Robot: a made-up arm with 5 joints. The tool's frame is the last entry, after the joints. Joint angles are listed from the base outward. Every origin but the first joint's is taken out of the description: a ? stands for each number. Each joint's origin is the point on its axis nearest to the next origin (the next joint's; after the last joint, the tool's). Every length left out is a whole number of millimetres.
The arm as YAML. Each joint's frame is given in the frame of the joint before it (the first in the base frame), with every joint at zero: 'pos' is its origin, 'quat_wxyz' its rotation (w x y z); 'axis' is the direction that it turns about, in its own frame. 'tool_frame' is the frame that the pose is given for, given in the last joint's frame.
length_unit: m
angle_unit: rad
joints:
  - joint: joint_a
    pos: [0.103, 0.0, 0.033]
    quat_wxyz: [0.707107, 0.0, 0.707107, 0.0]
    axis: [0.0, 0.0, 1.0]
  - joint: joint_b
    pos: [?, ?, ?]
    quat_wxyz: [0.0, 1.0, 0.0, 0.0]
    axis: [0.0, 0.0, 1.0]
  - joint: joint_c
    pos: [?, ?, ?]
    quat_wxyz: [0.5, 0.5, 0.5, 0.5]
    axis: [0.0, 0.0, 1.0]
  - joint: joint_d
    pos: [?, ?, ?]
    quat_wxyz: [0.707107, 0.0, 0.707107, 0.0]
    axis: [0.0, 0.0, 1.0]
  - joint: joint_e
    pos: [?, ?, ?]
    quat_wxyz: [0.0, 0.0, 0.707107, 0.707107]
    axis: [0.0, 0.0, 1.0]
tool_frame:
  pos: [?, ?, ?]
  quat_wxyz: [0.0, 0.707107, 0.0, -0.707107]
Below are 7 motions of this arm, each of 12 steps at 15 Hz.
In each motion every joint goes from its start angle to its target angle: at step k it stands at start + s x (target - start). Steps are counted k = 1, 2, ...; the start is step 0. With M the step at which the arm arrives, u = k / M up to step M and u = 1 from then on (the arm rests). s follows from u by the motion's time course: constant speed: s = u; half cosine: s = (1 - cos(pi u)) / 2; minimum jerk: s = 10 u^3 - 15 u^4 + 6 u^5.
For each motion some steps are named. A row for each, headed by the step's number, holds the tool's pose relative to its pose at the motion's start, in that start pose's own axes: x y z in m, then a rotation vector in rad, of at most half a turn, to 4 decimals.
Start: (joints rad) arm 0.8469 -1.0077 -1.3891 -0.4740 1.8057
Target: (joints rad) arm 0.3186 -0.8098 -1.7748 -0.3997 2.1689
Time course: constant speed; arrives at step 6
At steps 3, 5, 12:
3: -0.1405 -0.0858 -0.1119 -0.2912 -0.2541 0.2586
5: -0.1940 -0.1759 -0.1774 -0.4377 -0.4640 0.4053
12: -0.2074 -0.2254 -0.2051 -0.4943 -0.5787 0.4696

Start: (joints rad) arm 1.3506 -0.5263 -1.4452 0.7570 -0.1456
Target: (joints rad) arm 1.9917 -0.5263 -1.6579 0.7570 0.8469
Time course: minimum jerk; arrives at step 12
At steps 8, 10, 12:
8: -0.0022 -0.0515 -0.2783 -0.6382 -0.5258 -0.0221
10: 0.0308 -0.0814 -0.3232 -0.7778 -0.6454 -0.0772
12: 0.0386 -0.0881 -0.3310 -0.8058 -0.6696 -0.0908

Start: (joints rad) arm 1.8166 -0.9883 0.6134 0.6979 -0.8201
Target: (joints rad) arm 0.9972 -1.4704 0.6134 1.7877 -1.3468
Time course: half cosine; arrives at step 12
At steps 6, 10, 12:
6: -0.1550 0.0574 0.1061 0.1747 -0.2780 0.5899
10: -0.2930 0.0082 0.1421 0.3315 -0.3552 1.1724
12: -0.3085 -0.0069 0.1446 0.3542 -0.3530 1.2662

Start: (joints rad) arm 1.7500 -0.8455 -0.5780 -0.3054 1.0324
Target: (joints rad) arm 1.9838 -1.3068 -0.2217 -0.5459 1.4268
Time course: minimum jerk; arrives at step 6
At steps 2, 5, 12:
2: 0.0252 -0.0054 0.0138 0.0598 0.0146 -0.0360
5: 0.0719 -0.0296 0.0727 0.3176 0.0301 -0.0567
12: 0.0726 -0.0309 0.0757 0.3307 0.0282 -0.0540

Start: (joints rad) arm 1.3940 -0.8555 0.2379 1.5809 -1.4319
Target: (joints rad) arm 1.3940 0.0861 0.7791 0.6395 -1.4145
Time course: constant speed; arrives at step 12
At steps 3, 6, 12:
3: 0.0356 -0.0392 -0.0863 -0.1625 0.2300 -0.1321
6: 0.0478 -0.0913 -0.1771 -0.3664 0.4076 -0.2324
12: 0.0356 -0.2182 -0.3273 -0.8327 0.5760 -0.3228

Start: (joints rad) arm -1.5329 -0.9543 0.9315 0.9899 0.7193
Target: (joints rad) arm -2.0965 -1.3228 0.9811 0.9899 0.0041
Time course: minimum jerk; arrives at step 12
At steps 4, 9, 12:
4: 0.0288 -0.0156 0.0658 0.1281 -0.0351 -0.0082
9: 0.0843 -0.1090 0.2891 0.5473 -0.1568 0.0002
12: 0.0873 -0.1280 0.3221 0.6103 -0.1754 0.0063

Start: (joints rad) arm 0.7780 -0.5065 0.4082 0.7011 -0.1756
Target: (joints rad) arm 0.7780 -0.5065 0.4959 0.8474 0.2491
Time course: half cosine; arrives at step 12
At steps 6, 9, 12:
6: 0.0249 -0.0194 -0.0909 -0.2417 -0.0754 -0.0274
9: 0.0488 -0.0472 -0.1512 -0.4137 -0.1254 -0.0552
12: 0.0600 -0.0620 -0.1747 -0.4852 -0.1452 -0.0687

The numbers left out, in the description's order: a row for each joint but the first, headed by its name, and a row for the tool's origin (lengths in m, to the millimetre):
joint_b: 0.177 -0.109 0.0
joint_c: -0.093 0.178 0.0
joint_d: -0.194 -0.085 0.0
joint_e: -0.064 -0.082 0.0
tool: -0.001 -0.391 0.0

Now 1 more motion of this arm.
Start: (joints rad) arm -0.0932 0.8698 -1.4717 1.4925 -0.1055
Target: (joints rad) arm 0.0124 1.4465 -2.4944 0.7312 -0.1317
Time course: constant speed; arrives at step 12
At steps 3, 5, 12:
3: 0.0027 0.0270 0.1118 0.2595 0.3100 0.0073
5: 0.0206 0.0268 0.1887 0.4328 0.5146 0.0217
12: 0.1772 -0.0912 0.4136 1.0624 1.1687 0.1454

